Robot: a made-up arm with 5 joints.
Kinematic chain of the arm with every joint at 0, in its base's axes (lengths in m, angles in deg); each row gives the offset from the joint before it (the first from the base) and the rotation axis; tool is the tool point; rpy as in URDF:
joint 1: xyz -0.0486 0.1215 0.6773 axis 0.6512 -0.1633 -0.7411
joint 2: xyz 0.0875 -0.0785 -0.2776 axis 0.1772 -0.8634 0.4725
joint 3: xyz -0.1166 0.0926 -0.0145 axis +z
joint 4: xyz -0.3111 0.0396 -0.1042 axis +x
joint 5: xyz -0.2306 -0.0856 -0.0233 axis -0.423 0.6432 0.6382
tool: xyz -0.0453 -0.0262 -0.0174 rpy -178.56 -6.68 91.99
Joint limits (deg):
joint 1: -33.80..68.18
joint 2: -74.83..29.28
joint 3: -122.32..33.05
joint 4: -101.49..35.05
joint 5: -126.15..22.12
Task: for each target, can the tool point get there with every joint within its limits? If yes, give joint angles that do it. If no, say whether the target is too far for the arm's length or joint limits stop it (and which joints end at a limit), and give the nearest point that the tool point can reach.
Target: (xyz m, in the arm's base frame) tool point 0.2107 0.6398 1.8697
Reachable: no: too far | nearest point 0.1489 0.4791 1.1040 | short by 0.785 m
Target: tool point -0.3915 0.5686 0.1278
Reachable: yes | joints 42.12 12.10 5.12 12.68 -100.13
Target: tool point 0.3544 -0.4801 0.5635
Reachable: no: joint limits stop it (at a limit: joint 1, joint 2, joint 3, joint 5) | nearest point -0.1135 -0.6190 0.3209 | short by 0.545 m
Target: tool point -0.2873 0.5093 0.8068
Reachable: yes | joints -12.86 -65.39 -5.50 -79.61 10.26
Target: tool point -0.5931 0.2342 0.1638
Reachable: yes | joints -19.29 17.31 -50.83 -56.71 -58.54
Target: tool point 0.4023 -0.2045 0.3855
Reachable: no: joint limits stop it (at a limit: joint 1, joint 3, joint 4, joint 5) | nearest point 0.6788 0.2136 0.5287 | short by 0.521 m
